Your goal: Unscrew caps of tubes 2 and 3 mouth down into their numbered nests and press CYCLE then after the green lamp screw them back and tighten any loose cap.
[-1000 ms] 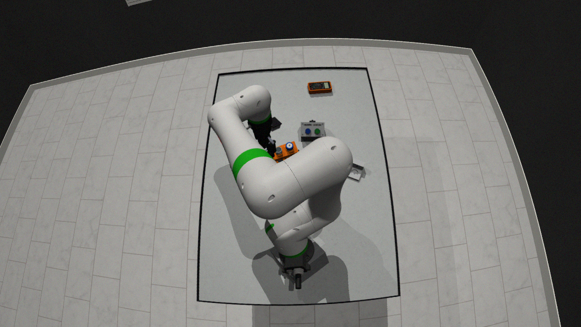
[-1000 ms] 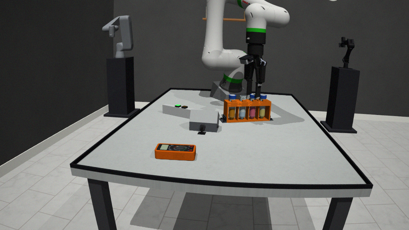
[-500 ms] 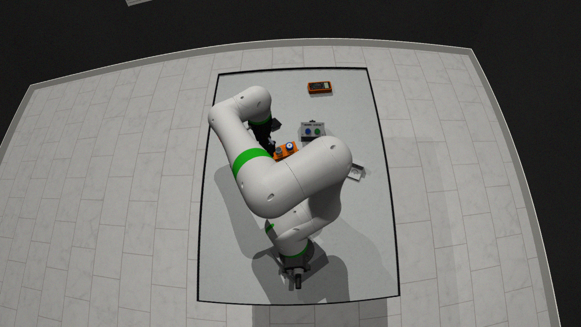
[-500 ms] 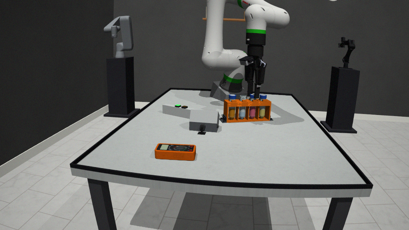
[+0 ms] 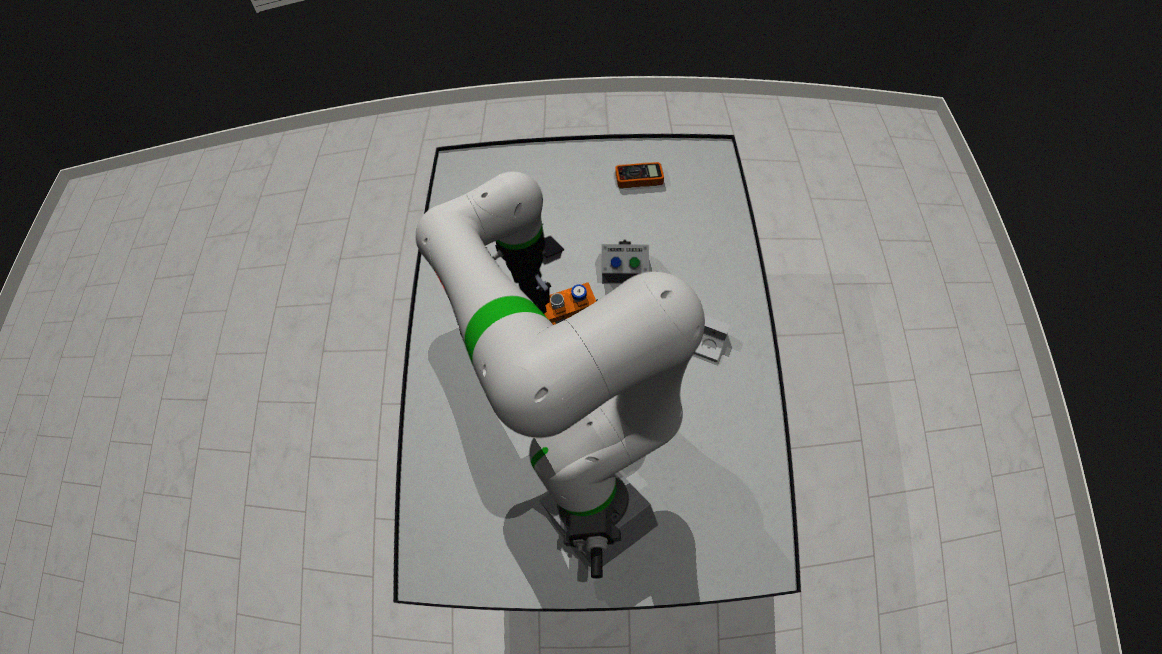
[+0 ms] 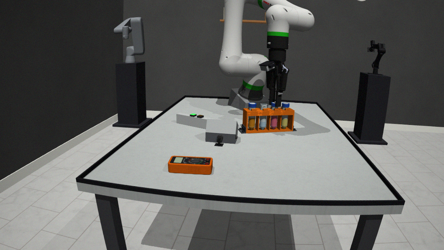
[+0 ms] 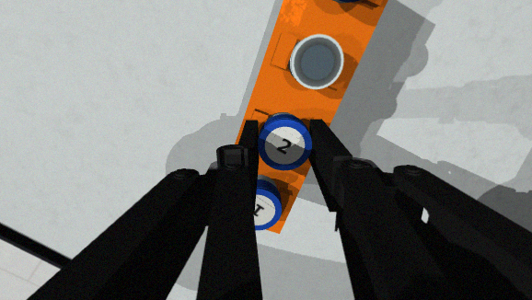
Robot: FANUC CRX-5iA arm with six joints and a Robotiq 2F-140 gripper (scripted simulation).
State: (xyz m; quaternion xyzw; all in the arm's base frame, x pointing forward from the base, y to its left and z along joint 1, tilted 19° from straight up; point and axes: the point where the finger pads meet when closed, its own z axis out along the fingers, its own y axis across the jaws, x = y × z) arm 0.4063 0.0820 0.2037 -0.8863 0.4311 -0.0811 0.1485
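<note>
My hand is 3 cm above the cap 2. From my hand the other things lie so: blue key (14 cm ahead, 19 cm to the right, 8 cm below); then cap 1 (2 cm behind, 5 cm to the left, 3 cm below); then cap 4 (3 cm ahead, 10 cm to the right, 3 cm below).
</note>
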